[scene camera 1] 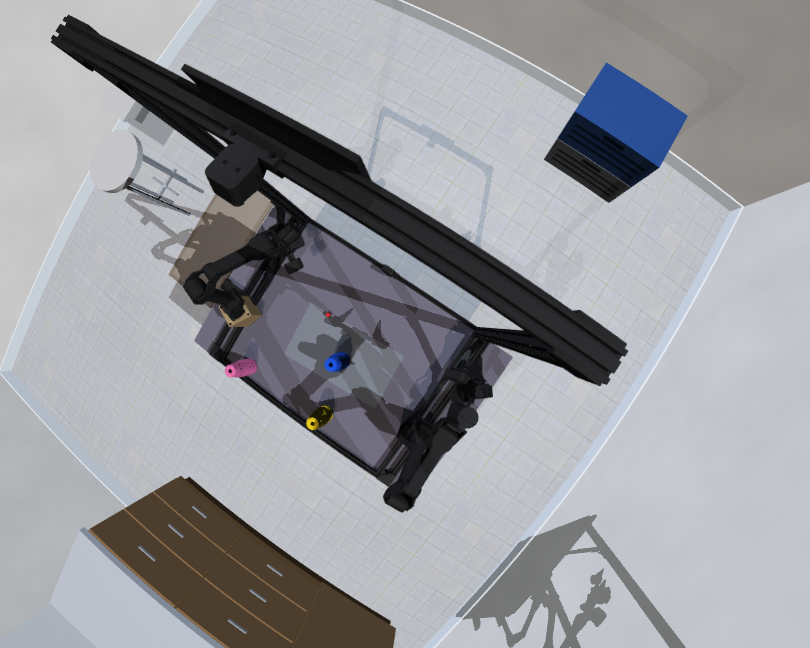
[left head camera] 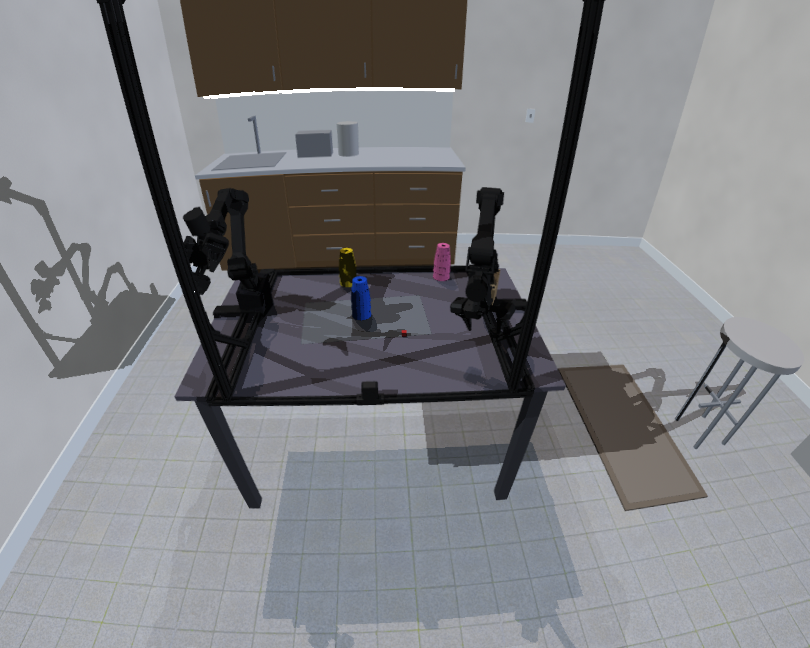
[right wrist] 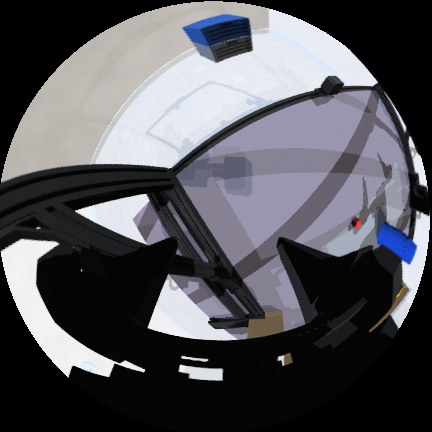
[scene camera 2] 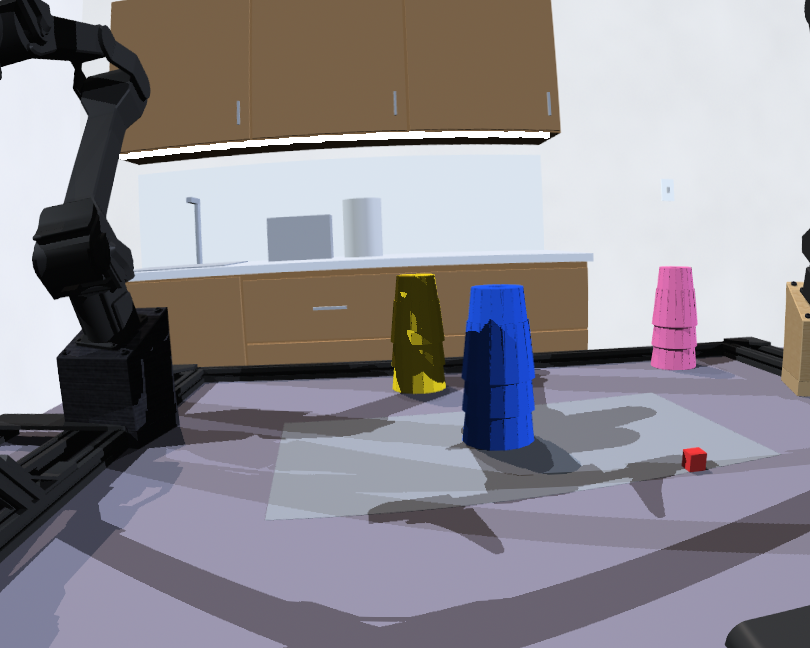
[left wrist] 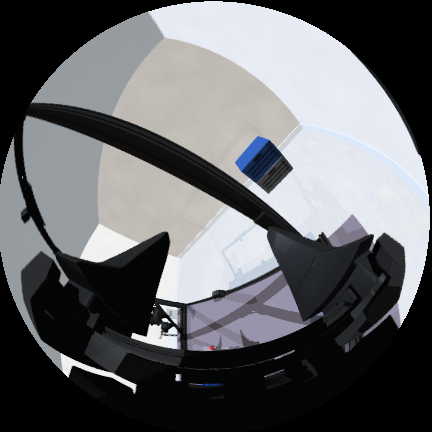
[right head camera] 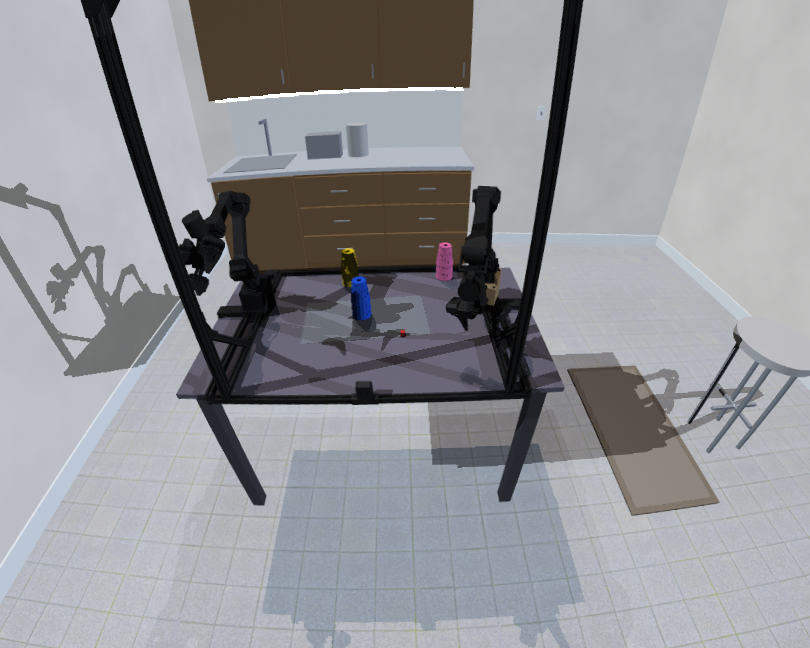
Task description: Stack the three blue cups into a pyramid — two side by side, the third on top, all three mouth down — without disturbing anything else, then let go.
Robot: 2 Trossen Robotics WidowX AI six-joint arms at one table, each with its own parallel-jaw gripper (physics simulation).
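Frame: origin at the left arm's base, x left, y back, z up, level; millimetres.
Seen in the pictures: left gripper, between the fingertips: [scene camera 1: 475, 353] [left head camera: 206, 283] [left wrist: 219, 234] [right head camera: 203, 284]; right gripper, between the fingertips: [left head camera: 484, 332] [right wrist: 228, 242] [left wrist: 172, 319] [right head camera: 480, 332]; left arm's base, origin of its link: [scene camera 1: 414, 436] [left head camera: 251, 283] [scene camera 2: 112, 331] [right head camera: 254, 284]; right arm's base, origin of its link: [scene camera 1: 234, 310] [right head camera: 485, 276].
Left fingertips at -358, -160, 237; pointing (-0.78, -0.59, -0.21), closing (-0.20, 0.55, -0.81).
Pixels of each thing's top centre, then the offset from my left fingertips to it, as dx, dy, dz. Level surfaces: height alone.
- pale mat, height of its surface: dz -355
- yellow cup column, centre of its top: [scene camera 2: 414, 275] [scene camera 1: 313, 423] [left head camera: 345, 251] [right head camera: 347, 251] +641, -104, -203
- pink cup column, centre of its top: [scene camera 2: 674, 267] [right head camera: 445, 244] [left head camera: 443, 244] [scene camera 1: 229, 371] +820, -467, -203
- small red cube, centre of its top: [scene camera 2: 695, 451] [left head camera: 404, 331] +380, -431, -339
The three blue cups [left head camera: 361, 298] [right head camera: 361, 298] [scene camera 1: 333, 362] [scene camera 2: 498, 368] [right wrist: 397, 243] are nested in one upright column, mouth down, on the pale mat [left head camera: 322, 328] [right head camera: 322, 328] [scene camera 2: 324, 472]. My left gripper [left wrist: 219, 234] is open and empty, raised at the left side of the table, well away from the cups. My right gripper [right wrist: 228, 242] is open and empty, above the right side of the table in the head views, to the right of the cups and apart from them.
A yellow cup column [left head camera: 347, 267] [scene camera 2: 418, 334] stands behind the blue one, and a pink cup column [left head camera: 441, 262] [scene camera 2: 674, 317] at the back right. A small red cube [left head camera: 403, 333] [scene camera 2: 694, 459] lies at the mat's front right. Black frame posts [left head camera: 566, 135] flank the table.
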